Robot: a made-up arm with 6 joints.
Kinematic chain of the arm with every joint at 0, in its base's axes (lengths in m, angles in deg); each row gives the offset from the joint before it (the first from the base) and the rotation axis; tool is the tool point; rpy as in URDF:
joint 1: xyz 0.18 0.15 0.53 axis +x
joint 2: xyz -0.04 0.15 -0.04 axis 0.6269 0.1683 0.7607
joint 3: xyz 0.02 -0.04 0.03 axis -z
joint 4: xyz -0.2 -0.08 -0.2 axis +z
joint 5: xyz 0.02 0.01 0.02 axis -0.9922 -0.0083 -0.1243
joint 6: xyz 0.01 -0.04 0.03 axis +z
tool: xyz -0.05 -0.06 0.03 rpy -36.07 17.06 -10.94
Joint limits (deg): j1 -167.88..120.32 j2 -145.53..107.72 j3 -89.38..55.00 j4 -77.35..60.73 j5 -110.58..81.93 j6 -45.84..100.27
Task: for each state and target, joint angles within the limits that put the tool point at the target. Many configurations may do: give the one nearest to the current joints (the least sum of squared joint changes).
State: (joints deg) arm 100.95 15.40 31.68 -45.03 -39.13 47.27
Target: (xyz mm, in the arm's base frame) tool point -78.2 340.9 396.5
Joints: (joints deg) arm 72.21 15.26 9.79 -42.92 -31.14 50.62
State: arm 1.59 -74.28 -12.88 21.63 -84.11 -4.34
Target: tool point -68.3 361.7 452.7
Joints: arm 54.88 -70.53 24.97 53.33 -66.29 5.77
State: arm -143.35 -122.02 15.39 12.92 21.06 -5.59
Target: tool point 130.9 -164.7 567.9
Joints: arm -132.89 -136.11 43.43 19.97 36.07 3.87
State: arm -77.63 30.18 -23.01 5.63 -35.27 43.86
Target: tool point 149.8 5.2 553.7
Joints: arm -74.54 3.56 -29.62 28.30 2.62 59.25
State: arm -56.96 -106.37 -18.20 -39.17 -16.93 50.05
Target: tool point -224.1 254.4 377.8
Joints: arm -49.06 -105.66 -28.85 -39.18 -17.31 50.95
